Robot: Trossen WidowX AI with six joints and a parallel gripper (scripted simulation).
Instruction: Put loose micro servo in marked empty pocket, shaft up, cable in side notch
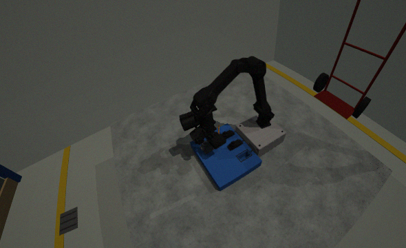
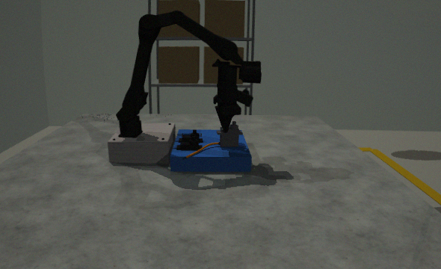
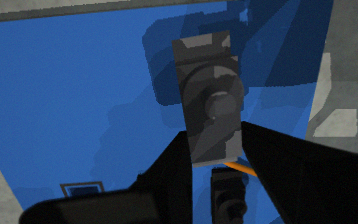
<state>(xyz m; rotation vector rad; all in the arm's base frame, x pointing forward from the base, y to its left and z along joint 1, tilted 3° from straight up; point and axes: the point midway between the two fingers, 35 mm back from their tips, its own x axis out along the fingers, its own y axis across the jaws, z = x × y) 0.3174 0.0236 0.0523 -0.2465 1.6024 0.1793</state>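
Now: gripper tip 8 cm above the blue deck, 5 cm to the right of it and 1 cm past it.
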